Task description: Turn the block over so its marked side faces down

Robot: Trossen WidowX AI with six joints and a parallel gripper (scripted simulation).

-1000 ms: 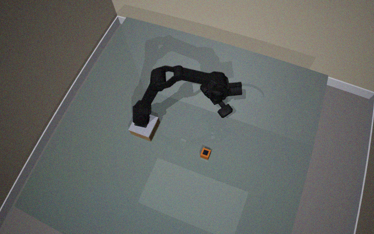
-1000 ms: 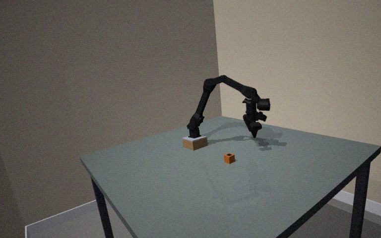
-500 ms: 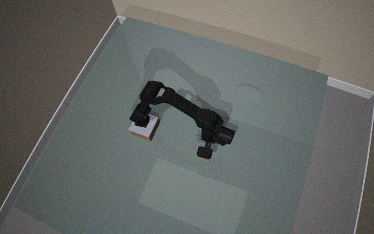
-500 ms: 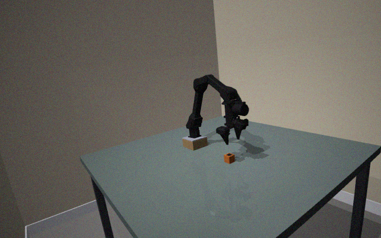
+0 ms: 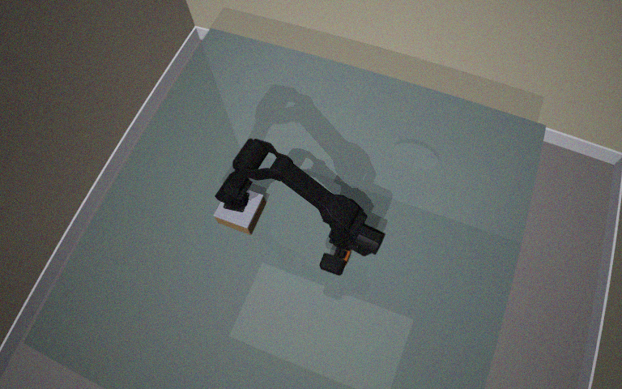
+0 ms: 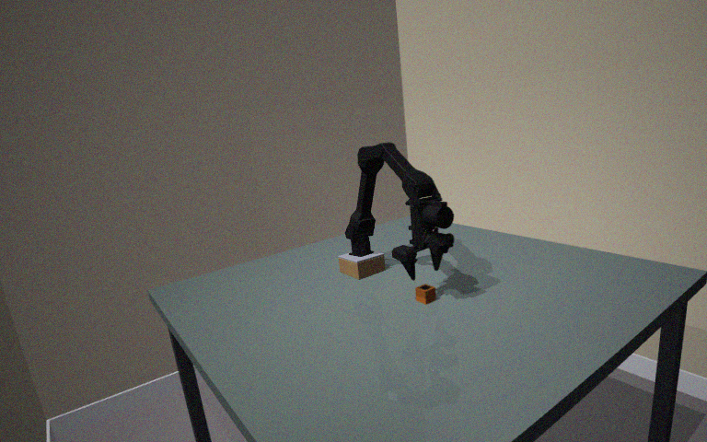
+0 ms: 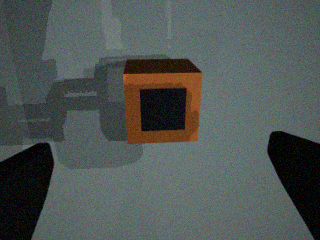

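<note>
My gripper tip is 5 cm above the block.
</note>
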